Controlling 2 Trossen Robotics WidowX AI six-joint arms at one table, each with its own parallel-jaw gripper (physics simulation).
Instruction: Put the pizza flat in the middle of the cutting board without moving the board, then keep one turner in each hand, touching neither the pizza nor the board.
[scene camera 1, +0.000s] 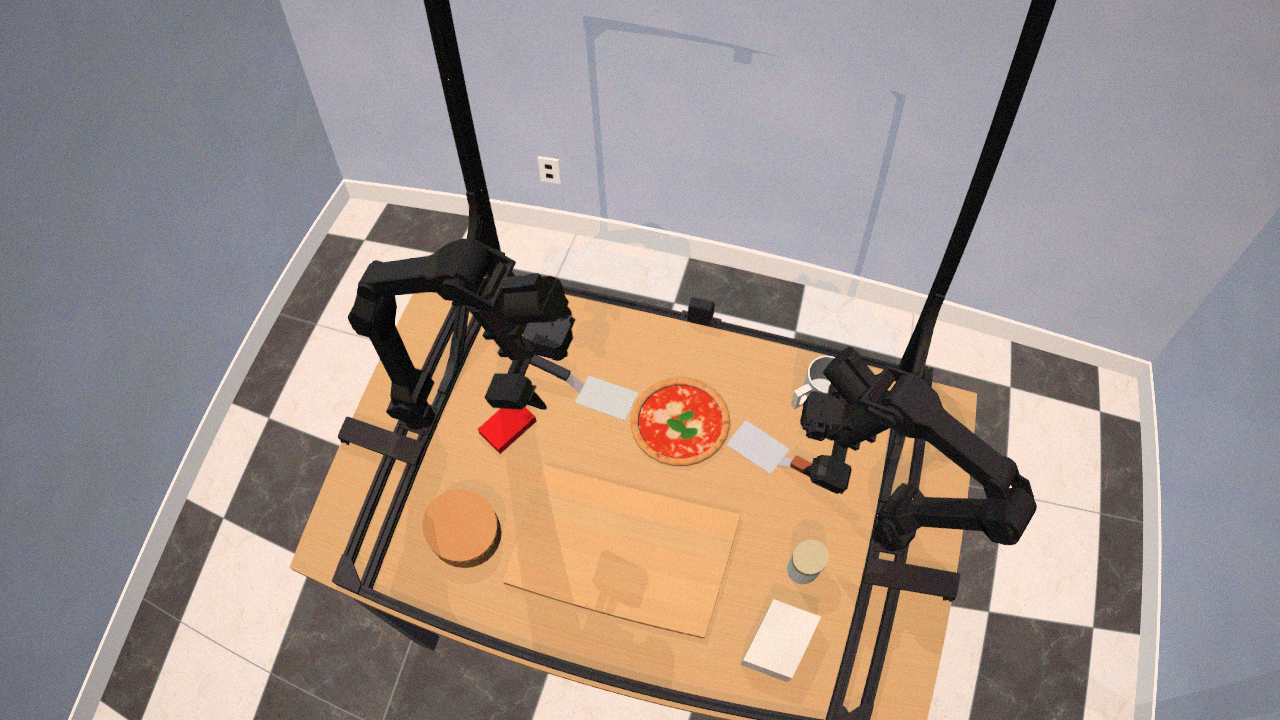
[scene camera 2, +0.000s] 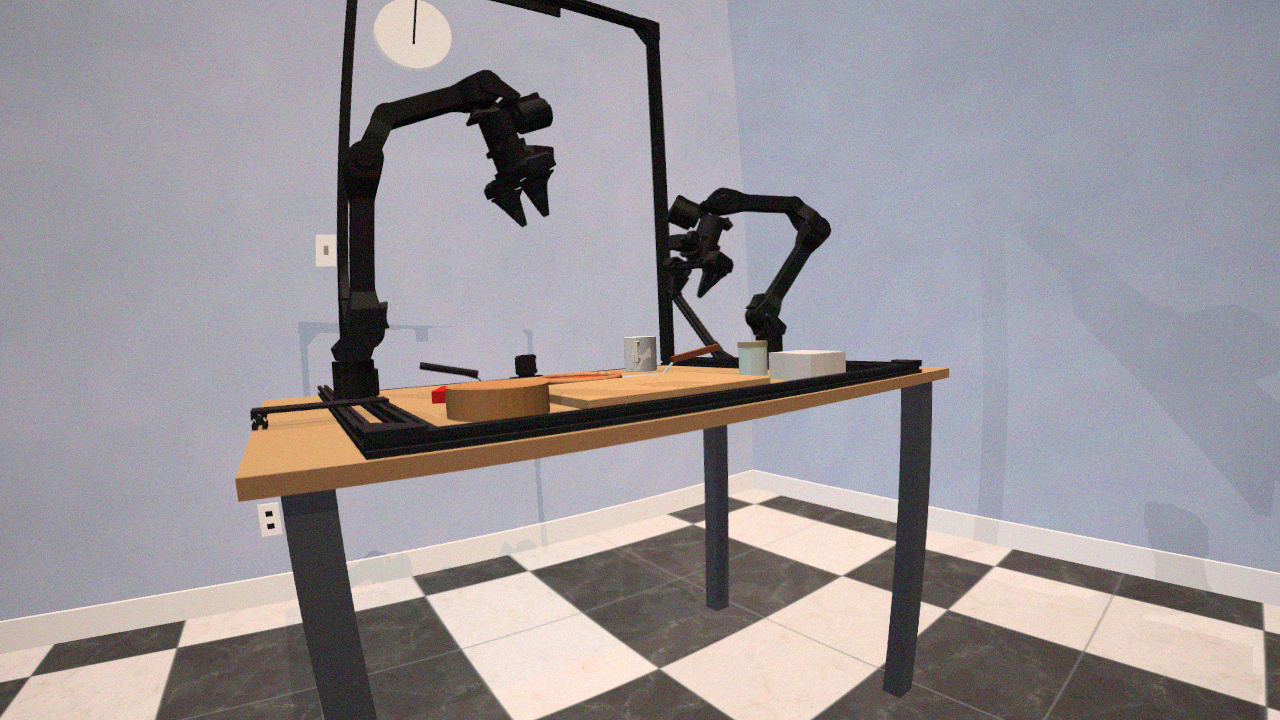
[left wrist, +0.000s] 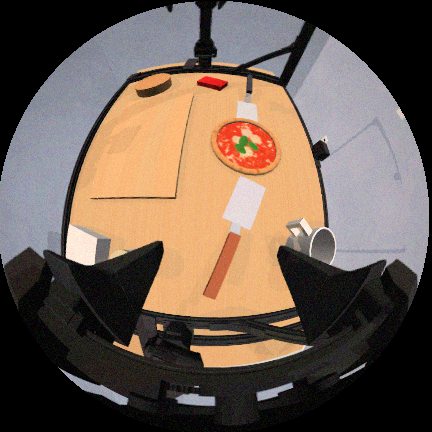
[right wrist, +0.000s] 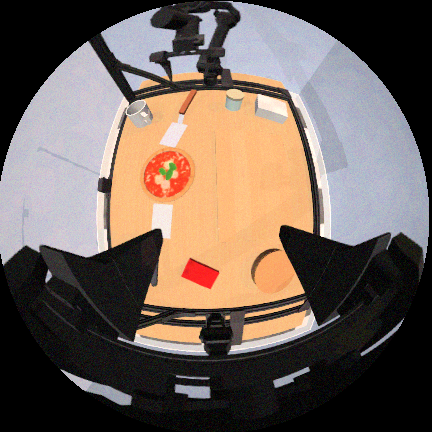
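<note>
The pizza (scene camera 1: 680, 420) (left wrist: 245, 146) (right wrist: 167, 174) lies flat on the table behind the bare cutting board (scene camera 1: 635, 546) (left wrist: 150, 150), between two turner blades. The brown-handled turner (scene camera 1: 759, 445) (scene camera 2: 694, 353) (left wrist: 221, 265) (right wrist: 187, 102) lies to the pizza's right in scene camera 1. The black-handled turner (scene camera 1: 606, 397) (scene camera 2: 449, 368) (right wrist: 161, 220) lies to its left. My left gripper (scene camera 2: 689, 288) (left wrist: 222, 250) is open and empty above the brown handle, hiding part of it in scene camera 1. My right gripper (scene camera 2: 535, 220) (right wrist: 222, 232) is open and empty, high above the table near the black-handled turner and red block.
A red block (scene camera 1: 506, 428) (right wrist: 200, 273) and a round wooden piece (scene camera 1: 460, 525) are at the left. A mug (scene camera 1: 819, 374) (left wrist: 322, 246) stands at the back right. A lidded jar (scene camera 1: 810, 557) and white box (scene camera 1: 781, 637) stand right of the board. Black rails border the table.
</note>
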